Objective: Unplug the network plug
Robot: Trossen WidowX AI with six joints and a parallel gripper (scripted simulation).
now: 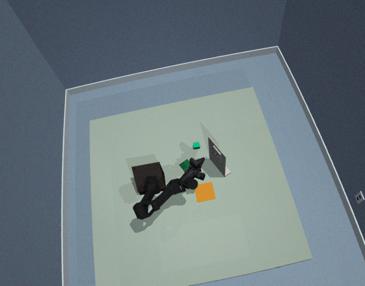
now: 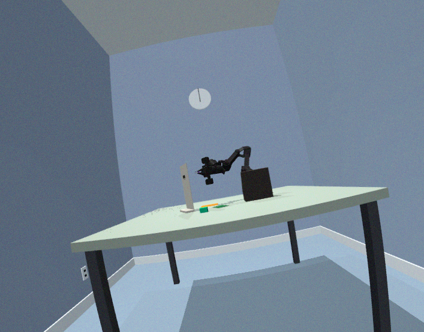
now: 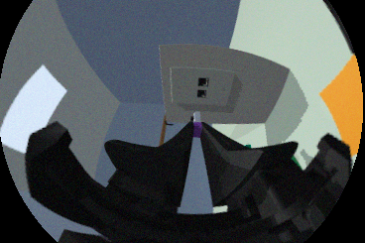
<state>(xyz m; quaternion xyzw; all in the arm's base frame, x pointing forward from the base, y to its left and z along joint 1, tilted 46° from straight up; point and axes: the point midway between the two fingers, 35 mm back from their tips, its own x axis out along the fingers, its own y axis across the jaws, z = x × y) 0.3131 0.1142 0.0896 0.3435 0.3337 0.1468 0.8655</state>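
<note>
Now: the orange marked square 30 mm behind my gripper tip, 120 mm to the right of it and 240 mm below it. Also, from my gripper tip: purple network plug (right at my gripper tip); dark green flat patch (120 mm behind, 70 mm to the left, 240 mm below); upright grey panel (90 mm ahead, 30 mm to the left, 100 mm below).
</note>
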